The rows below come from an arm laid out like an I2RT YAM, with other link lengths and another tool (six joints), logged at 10 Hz.
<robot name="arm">
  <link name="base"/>
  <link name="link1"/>
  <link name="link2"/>
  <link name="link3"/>
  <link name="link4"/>
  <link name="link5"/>
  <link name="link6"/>
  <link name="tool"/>
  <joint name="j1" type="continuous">
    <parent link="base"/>
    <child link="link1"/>
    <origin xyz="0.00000 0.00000 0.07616" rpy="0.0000 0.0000 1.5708"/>
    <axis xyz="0 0 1"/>
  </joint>
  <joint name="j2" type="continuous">
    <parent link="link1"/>
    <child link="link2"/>
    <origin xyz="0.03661 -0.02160 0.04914" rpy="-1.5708 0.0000 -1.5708"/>
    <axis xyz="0 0 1"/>
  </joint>
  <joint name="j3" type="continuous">
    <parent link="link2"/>
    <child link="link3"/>
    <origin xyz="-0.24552 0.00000 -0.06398" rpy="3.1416 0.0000 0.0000"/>
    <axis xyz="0 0 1"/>
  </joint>
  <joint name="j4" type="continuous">
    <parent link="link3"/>
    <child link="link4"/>
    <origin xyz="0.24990 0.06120 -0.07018" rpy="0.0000 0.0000 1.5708"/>
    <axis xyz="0 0 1"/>
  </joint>
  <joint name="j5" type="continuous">
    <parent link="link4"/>
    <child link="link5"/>
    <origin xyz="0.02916 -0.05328 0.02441" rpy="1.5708 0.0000 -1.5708"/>
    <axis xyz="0 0 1"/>
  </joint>
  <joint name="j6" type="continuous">
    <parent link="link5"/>
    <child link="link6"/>
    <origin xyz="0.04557 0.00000 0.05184" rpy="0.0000 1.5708 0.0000"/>
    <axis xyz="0 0 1"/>
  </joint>
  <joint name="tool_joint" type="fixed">
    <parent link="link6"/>
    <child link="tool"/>
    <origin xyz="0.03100 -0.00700 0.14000" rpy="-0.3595 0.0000 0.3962"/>
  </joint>
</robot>
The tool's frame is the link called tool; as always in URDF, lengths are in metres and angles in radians. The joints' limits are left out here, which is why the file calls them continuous.
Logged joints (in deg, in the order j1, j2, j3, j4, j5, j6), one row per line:
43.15 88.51 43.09 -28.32 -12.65 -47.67
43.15 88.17 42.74 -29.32 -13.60 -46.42
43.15 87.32 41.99 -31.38 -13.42 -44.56
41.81 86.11 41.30 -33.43 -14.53 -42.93
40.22 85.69 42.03 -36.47 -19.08 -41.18
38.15 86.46 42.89 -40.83 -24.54 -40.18
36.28 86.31 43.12 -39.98 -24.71 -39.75
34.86 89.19 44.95 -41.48 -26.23 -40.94
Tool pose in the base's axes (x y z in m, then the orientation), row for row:
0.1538 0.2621 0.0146 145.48 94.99 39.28
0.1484 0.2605 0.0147 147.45 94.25 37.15
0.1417 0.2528 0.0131 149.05 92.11 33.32
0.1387 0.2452 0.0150 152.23 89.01 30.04
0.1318 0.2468 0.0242 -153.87 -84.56 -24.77
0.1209 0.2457 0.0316 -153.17 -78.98 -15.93
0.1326 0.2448 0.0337 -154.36 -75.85 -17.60
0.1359 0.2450 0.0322 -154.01 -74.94 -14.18
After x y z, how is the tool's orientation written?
As a rotation vector, in degrees.
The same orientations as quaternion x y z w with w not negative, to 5 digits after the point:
0.81660 0.53319 0.22048 0.01631
0.82417 0.52681 0.20765 0.00961
0.83561 0.51639 0.18680 0.01436
0.85096 0.49756 0.16792 0.00975
-0.86755 -0.47677 -0.13966 0.02345
-0.88341 -0.45552 -0.09188 0.06045
-0.89112 -0.43788 -0.10160 0.06203
-0.89387 -0.43495 -0.08230 0.07097

